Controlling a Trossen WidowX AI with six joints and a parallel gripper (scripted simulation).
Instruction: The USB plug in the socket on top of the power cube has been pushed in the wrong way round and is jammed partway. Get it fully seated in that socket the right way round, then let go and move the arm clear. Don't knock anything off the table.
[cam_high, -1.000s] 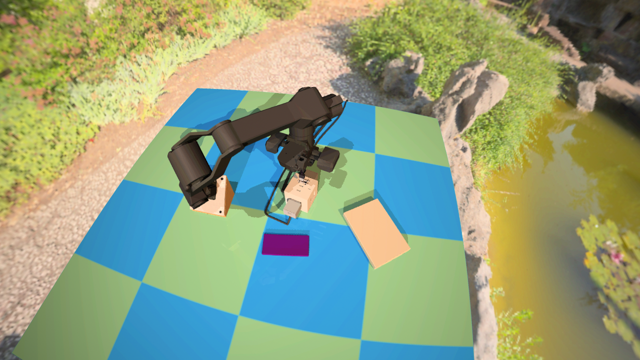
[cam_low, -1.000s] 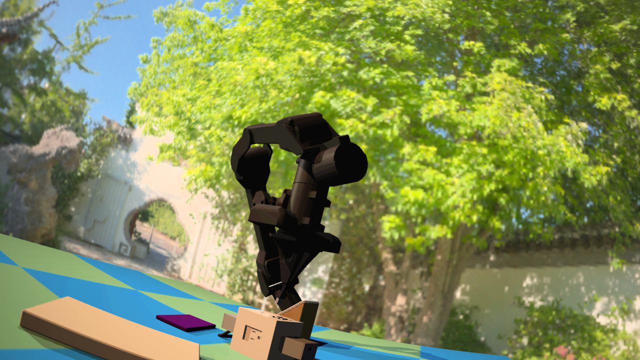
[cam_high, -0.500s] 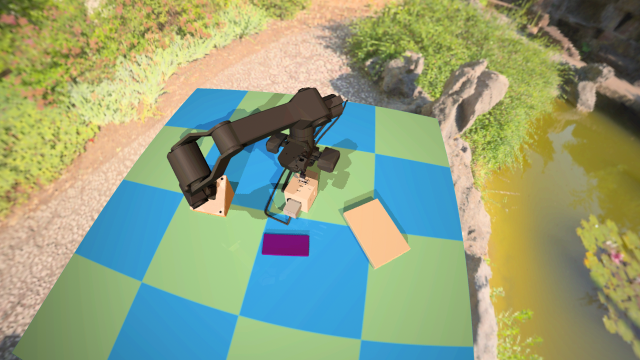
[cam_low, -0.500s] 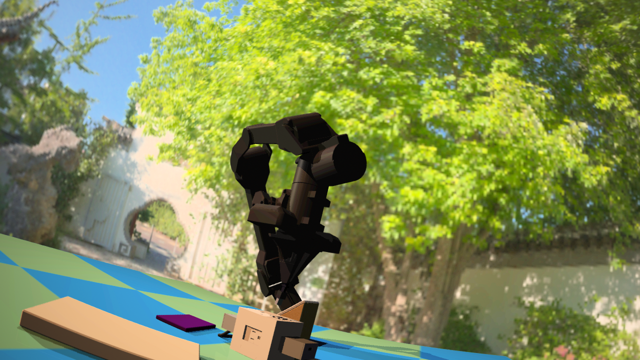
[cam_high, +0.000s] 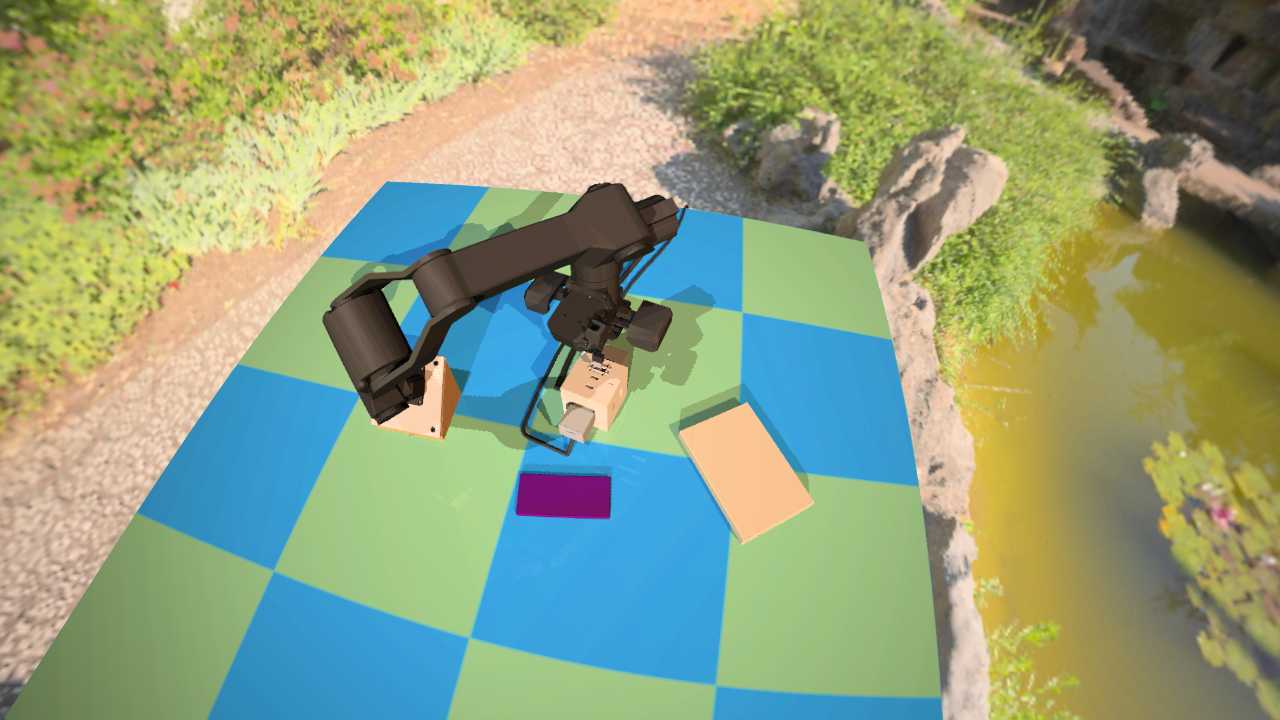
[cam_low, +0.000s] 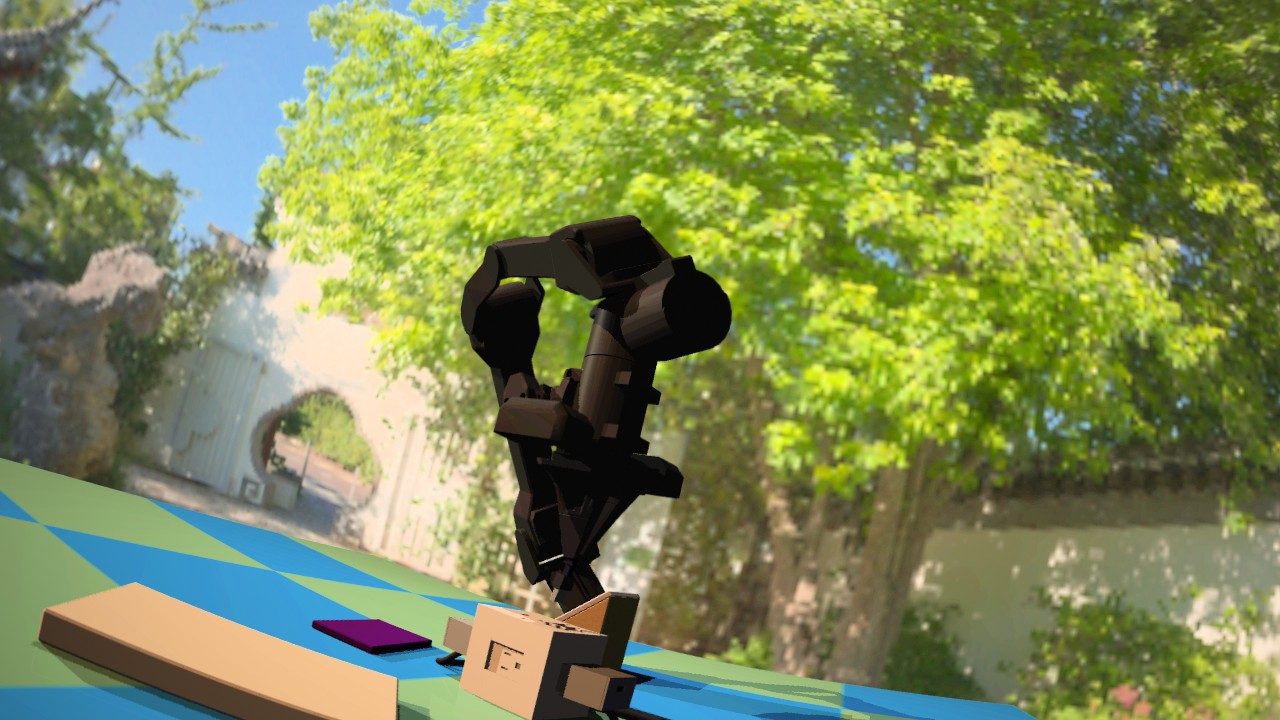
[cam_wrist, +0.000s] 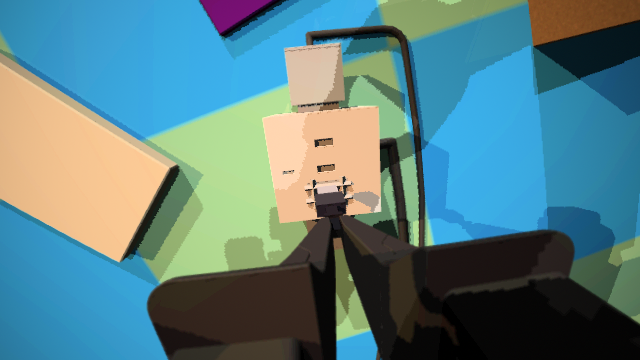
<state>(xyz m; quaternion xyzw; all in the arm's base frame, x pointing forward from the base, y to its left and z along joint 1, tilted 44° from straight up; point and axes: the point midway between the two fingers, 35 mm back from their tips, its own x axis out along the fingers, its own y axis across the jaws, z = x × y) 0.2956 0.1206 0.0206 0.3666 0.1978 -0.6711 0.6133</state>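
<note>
The USB plug lies 20 mm below my gripper tip. Also, from my gripper tip: USB socket (60 mm below, 10 mm to the left); then flat tan board (240 mm ahead, 120 mm below, 100 mm to the right); then purple flat card (180 mm to the right, 130 mm below, 20 mm behind).
</note>
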